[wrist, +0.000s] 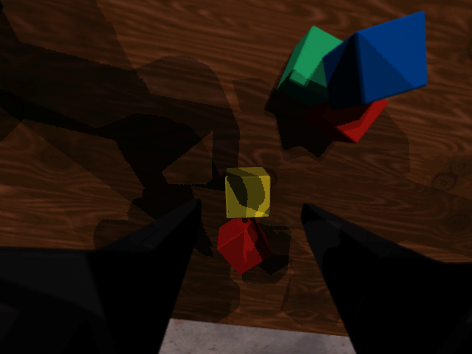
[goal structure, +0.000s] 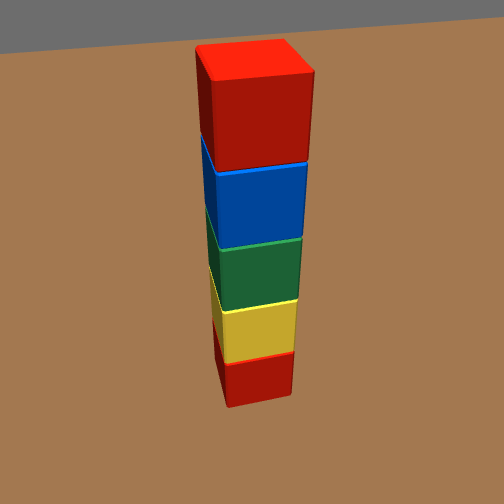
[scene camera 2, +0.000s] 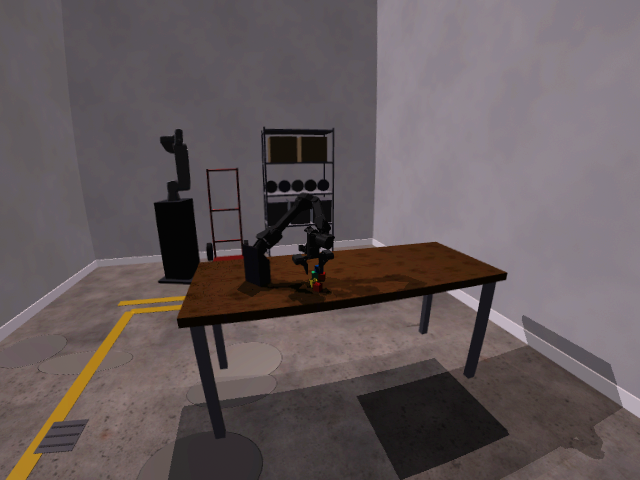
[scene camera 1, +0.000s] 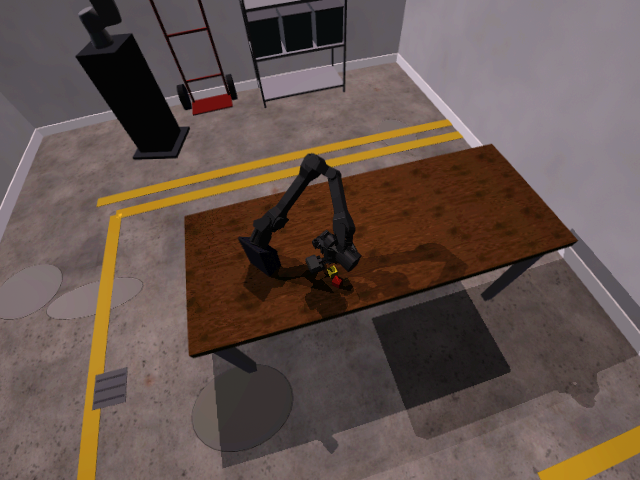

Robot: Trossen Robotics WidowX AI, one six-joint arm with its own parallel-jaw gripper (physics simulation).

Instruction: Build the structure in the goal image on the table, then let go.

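Seen in the pictures: gripper, fingertip midpoint: (wrist: 251,208) (scene camera 2: 313,273) (scene camera 1: 331,265); arm's base, link origin: (scene camera 2: 256,252) (scene camera 1: 257,243).
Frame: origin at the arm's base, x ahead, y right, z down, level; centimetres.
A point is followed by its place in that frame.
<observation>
My gripper (scene camera 1: 330,262) @[x 28.0, y 5.1, z 8.4 cm] (scene camera 2: 314,266) @[x 28.0, y 5.1, z 8.4 cm] (wrist: 251,208) @[x 28.0, y 5.1, z 8.4 cm] is open and empty, pointing down above the blocks. A yellow block (scene camera 1: 332,270) @[x 28.4, y 5.7, z 11.6 cm] (scene camera 2: 312,283) @[x 27.8, y 7.6, z 12.5 cm] (wrist: 247,194) @[x 28.2, y 5.3, z 11.5 cm] shows between the fingertips in the wrist view, below them. A red block (scene camera 1: 337,281) @[x 30.4, y 10.5, z 11.6 cm] (scene camera 2: 317,287) @[x 30.3, y 11.7, z 12.6 cm] (wrist: 240,247) @[x 29.8, y 9.6, z 11.5 cm] is right beside it, turned at an angle; whether they touch is unclear. At the upper right of the wrist view, a blue block (scene camera 2: 317,268) @[x 29.7, y -3.3, z 9.2 cm] (wrist: 392,60) @[x 30.4, y -4.6, z 8.2 cm] sits raised over a green block (scene camera 2: 314,275) @[x 28.2, y -2.8, z 12.7 cm] (wrist: 312,57) @[x 27.6, y -4.5, z 11.5 cm] and a second red block (scene camera 2: 322,276) @[x 32.3, y -1.5, z 12.7 cm] (wrist: 357,125) @[x 32.6, y -2.4, z 11.5 cm]. The arm hides this group in scene camera 1.
The blocks stand on the brown wooden table (scene camera 1: 423,206) @[x 71.0, y -29.1, z 14.8 cm] (scene camera 2: 392,263) @[x 72.7, y -26.0, z 14.8 cm], near its front edge. The arm's dark base (scene camera 1: 260,255) @[x 2.7, y 6.9, z -2.7 cm] (scene camera 2: 256,266) @[x 1.4, y 6.3, z 4.8 cm] stands to their left. A shelf rack (scene camera 2: 263,155), a red hand truck (scene camera 1: 211,104) and a black pedestal (scene camera 1: 131,98) (scene camera 2: 178,240) stand behind the table.
</observation>
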